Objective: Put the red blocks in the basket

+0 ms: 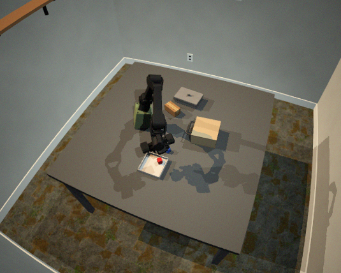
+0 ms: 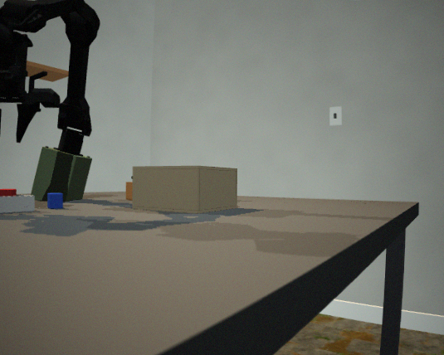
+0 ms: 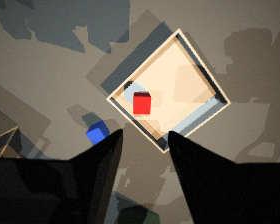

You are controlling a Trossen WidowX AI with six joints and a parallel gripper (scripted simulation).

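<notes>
My hand is 59 cm to the right of the grey lid, 11 cm above it and 4 cm short of it. Also, from my hand: white basket (15 cm below, 3 cm to the right, 3 cm behind); then orange box (45 cm to the left, 13 cm below, 5 cm behind); then tan drawer cabinet (28 cm to the left, 24 cm ahead, 12 cm below).
</notes>
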